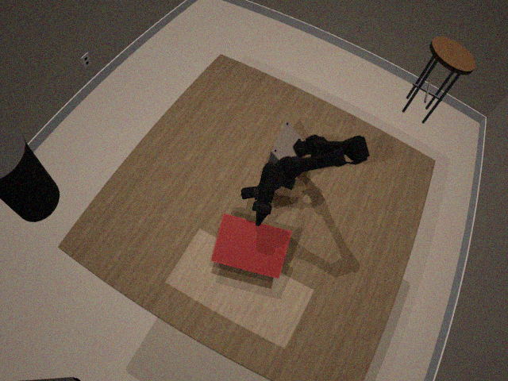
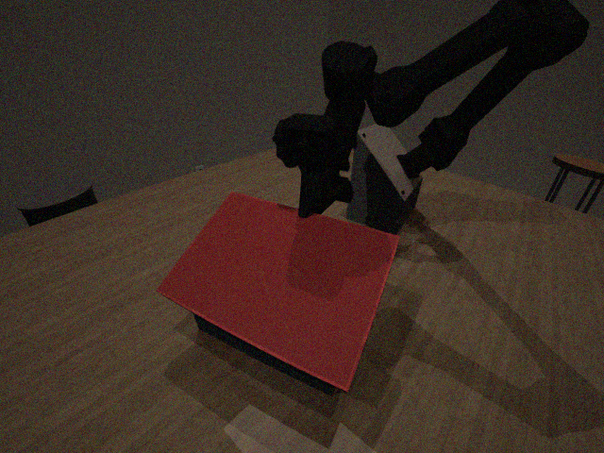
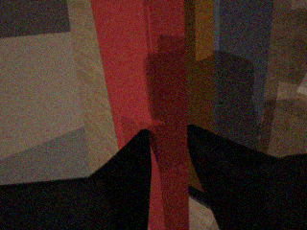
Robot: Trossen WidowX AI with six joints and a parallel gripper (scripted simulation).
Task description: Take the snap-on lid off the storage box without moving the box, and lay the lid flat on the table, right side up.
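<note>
Now: gripper tip 7 cm short of the red lid, 3 cm above it and 2 cm to the right of it. Also, from my gripper tip: storage box: 10 cm below, 6 cm ahead, 2 cm to the left.
</note>
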